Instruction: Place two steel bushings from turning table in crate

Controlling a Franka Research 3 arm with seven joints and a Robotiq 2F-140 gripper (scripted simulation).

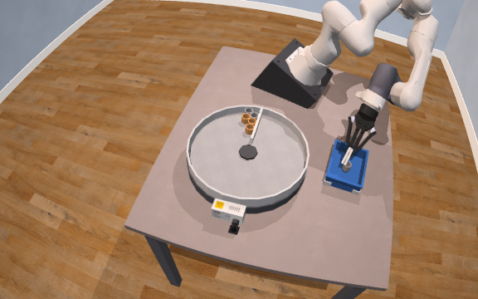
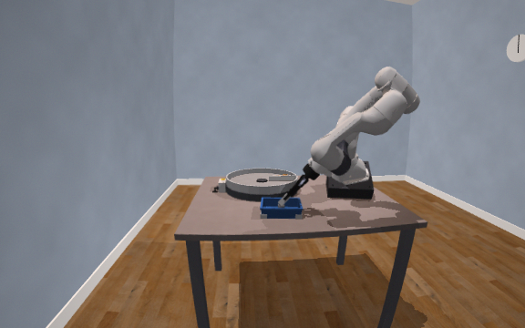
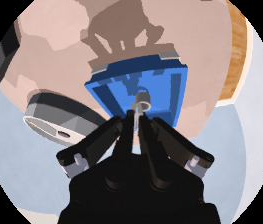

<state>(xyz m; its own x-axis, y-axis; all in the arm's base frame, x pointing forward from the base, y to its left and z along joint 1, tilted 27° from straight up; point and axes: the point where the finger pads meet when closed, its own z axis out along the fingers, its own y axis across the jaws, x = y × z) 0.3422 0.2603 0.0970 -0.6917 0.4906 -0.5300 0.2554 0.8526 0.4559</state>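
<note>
My gripper is now 20 mm short of the blue crate, 10 mm to the right of it and 40 mm above it. Also, from my hand: grey round turning table: 130 mm ahead, 350 mm to the right, 10 mm below.
</note>
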